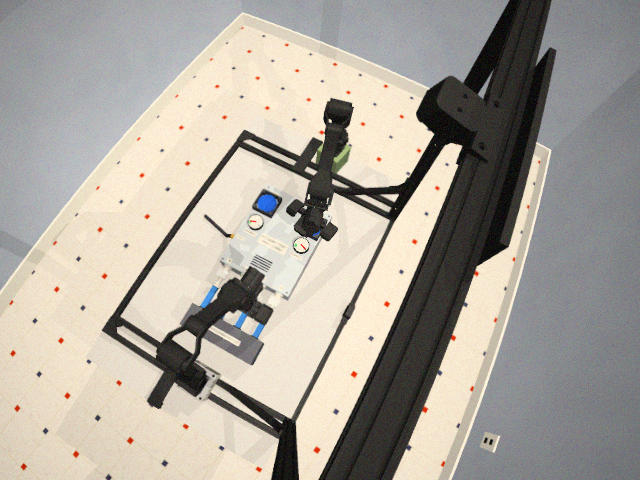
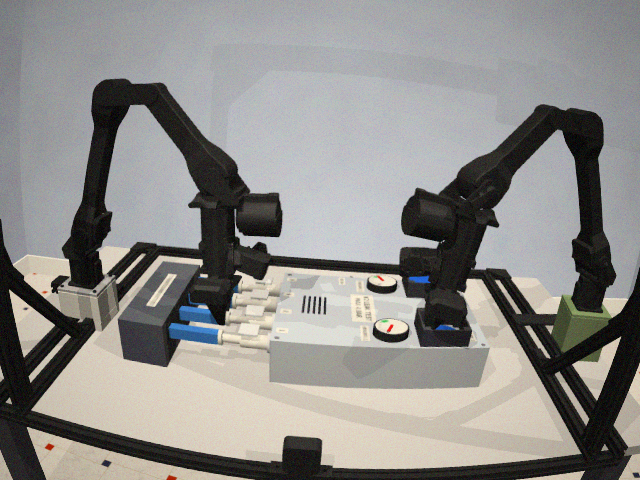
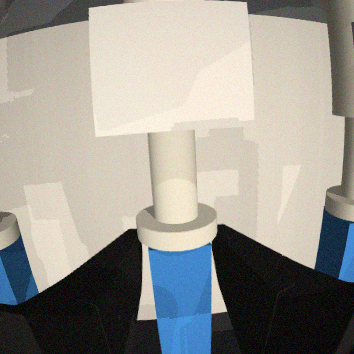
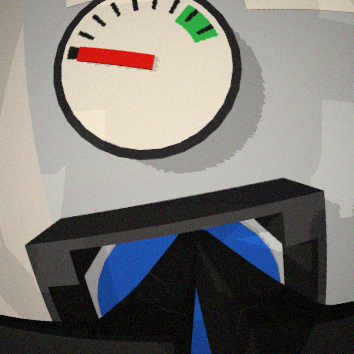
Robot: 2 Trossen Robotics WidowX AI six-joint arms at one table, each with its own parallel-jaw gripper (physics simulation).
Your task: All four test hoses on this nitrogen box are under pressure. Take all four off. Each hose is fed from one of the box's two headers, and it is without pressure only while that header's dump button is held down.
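Places are measured from the left arm's base along level axes (x left, y back, z up), in centimetres.
Pixels of known places: left gripper, fingertip midpoint: [image 2: 223, 321] [image 3: 176, 238]; right gripper, fingertip midpoint: [image 4: 192, 241]; left arm's base at its link origin: [image 1: 196, 380] [image 2: 86, 281]; right arm's base at its link origin: [image 2: 586, 305].
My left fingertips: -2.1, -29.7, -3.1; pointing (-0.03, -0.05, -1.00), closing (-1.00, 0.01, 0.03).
For each thing: its top centre in the pictures, then the offset to it from my left fingertips, as dx, dy, dz. "spot": a spot on its surface instead.
- grey nitrogen box at a spot on its surface: [image 2: 366, 352] spot: -10.1, -23.9, +2.2
- dark manifold block at a spot on its surface: [image 2: 142, 329] spot: -10.7, +11.9, +2.0
- far dump button at its top centre: [image 2: 425, 282] [image 1: 267, 203] +13.6, -36.0, +4.8
- thin black rod at a spot on its surface: [image 1: 218, 226] spot: +27.6, -21.3, -3.4
The grey nitrogen box [image 1: 280, 267] [image 2: 366, 352] has four blue hoses running to a dark manifold block [image 1: 247, 350] [image 2: 142, 329]. My left gripper [image 1: 244, 292] [image 2: 213, 297] [image 3: 176, 238] is shut on the third hose from the front [image 3: 179, 267], just behind its white collar [image 3: 176, 226]. The two nearer hoses [image 2: 194, 333] [image 2: 196, 313] lie free. My right gripper [image 1: 314, 228] [image 2: 444, 319] [image 4: 192, 241] is shut and presses on the near blue dump button [image 4: 123, 270] inside its black guard [image 4: 175, 211]. The gauge [image 4: 147, 77] [image 2: 390, 330] beside that button has its red needle at the low end.
The far dump button [image 1: 267, 204] [image 2: 419, 280] is uncovered, with its own gauge [image 1: 255, 222] [image 2: 382, 283]. A thin black rod [image 1: 218, 226] lies left of the box. A black frame rail [image 1: 175, 233] rings the work area. A green block [image 1: 337, 159] sits by the right arm's base.
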